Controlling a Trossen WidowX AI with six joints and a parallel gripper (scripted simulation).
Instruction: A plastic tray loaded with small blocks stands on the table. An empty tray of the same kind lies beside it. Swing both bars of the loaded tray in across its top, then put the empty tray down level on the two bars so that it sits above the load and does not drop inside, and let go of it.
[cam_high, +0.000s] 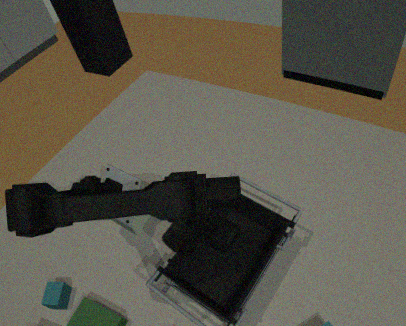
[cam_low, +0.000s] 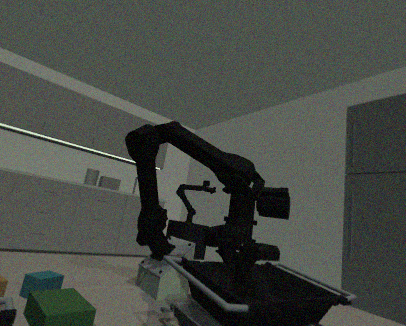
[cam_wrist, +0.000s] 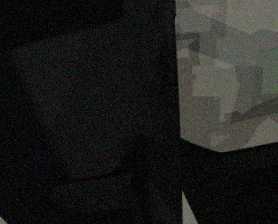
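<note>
Right now my gripper tip is 7 cm short of the dark tray, 1 cm to the left of it and 2 cm below it. Also, from my gripper tip: green block: 15 cm behind, 29 cm to the right, 7 cm below.
</note>
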